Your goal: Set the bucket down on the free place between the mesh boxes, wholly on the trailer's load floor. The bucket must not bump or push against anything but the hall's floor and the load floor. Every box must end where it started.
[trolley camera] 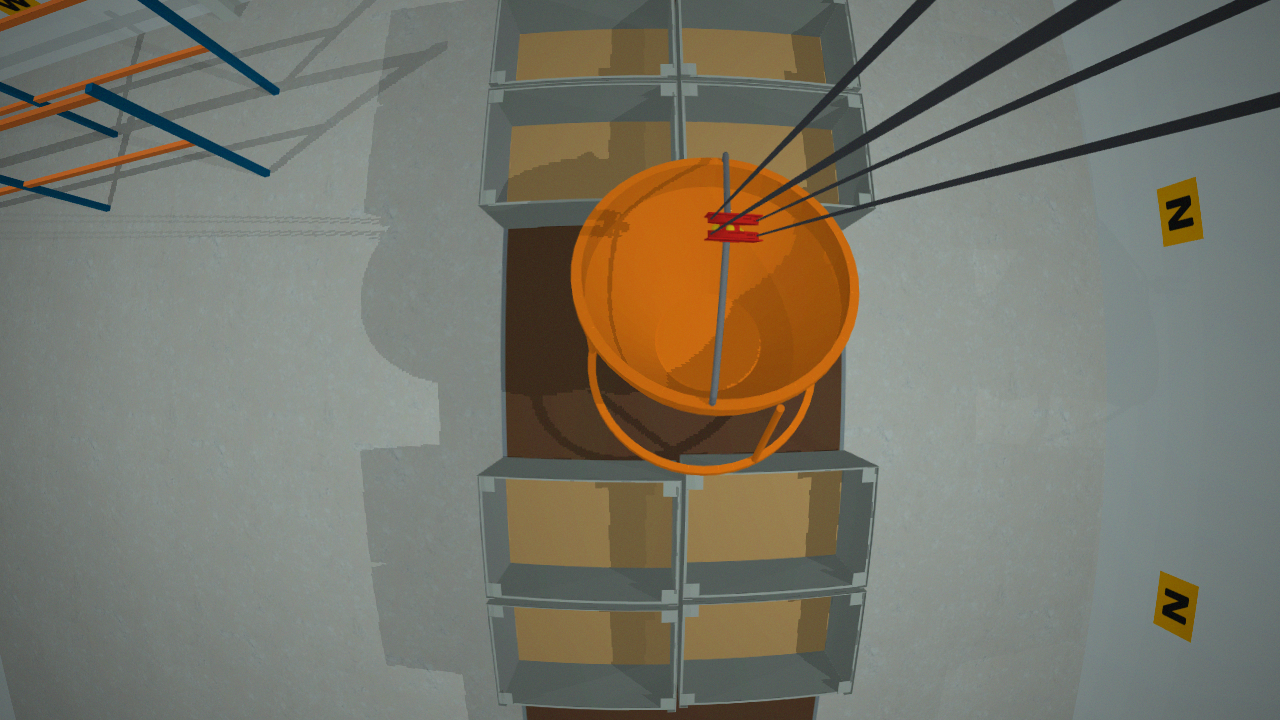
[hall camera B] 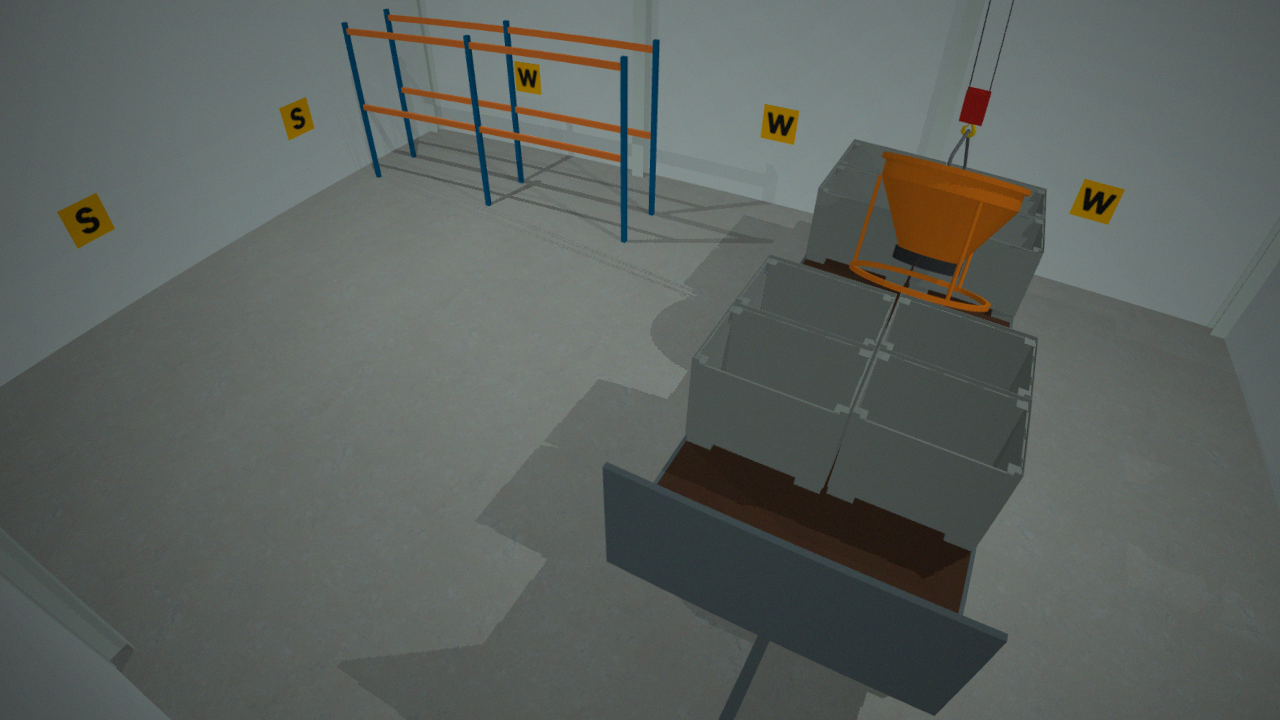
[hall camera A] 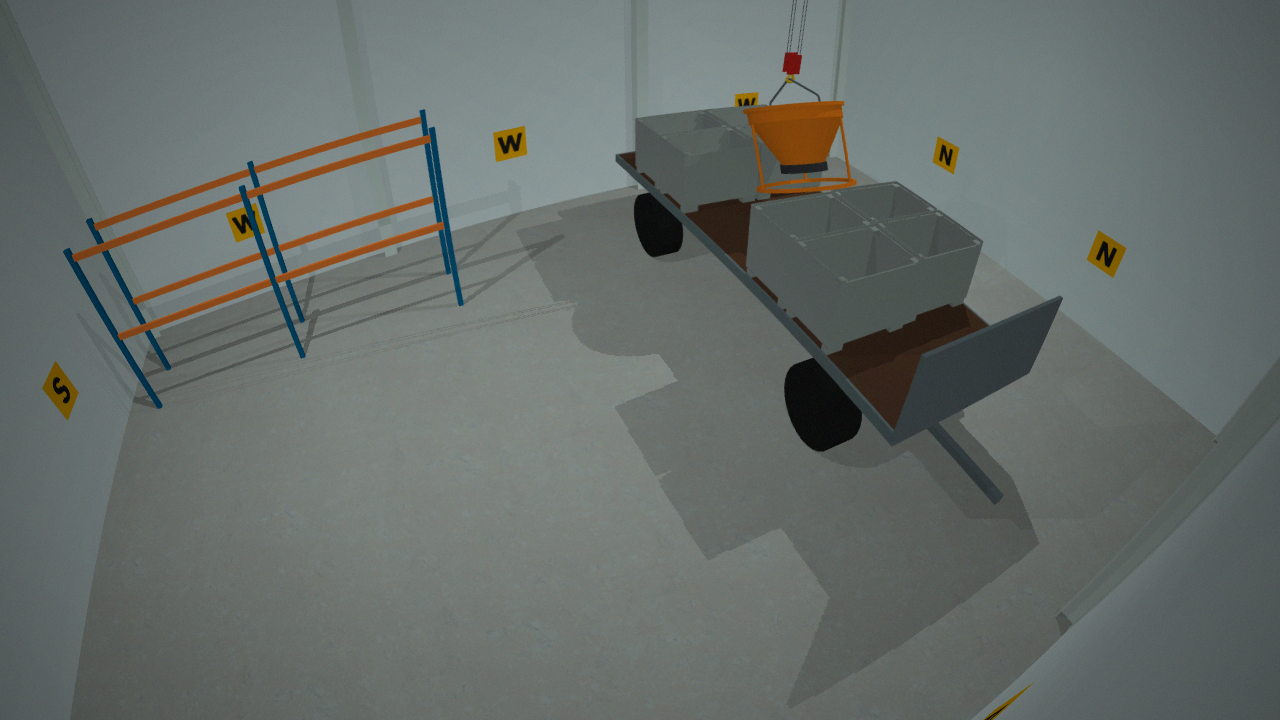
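The orange bucket [hall camera A: 794,134] [hall camera B: 948,210] [trolley camera: 644,295] hangs from my hook [hall camera A: 789,78] [hall camera B: 967,131] [trolley camera: 732,227] by its grey bail. It is clearly tilted. Its base ring [hall camera B: 971,308] [trolley camera: 707,469] is off to the drawbar side and overlaps the upper edge of the near mesh boxes [hall camera A: 805,268] [hall camera B: 769,385] [trolley camera: 590,582] in the views; I cannot tell whether they touch. The far mesh boxes [hall camera A: 716,174] [hall camera B: 832,223] [trolley camera: 581,107] stand beyond the gap. Brown load floor [hall camera A: 720,228] [trolley camera: 537,304] shows between the groups, partly hidden by the bucket.
The trailer's grey end board [hall camera A: 984,371] [hall camera B: 787,573] stands upright beyond the near boxes. A blue and orange rack [hall camera A: 286,304] [hall camera B: 623,152] [trolley camera: 179,129] stands near the W wall. The N wall [hall camera A: 1029,116] runs along the trailer's other side.
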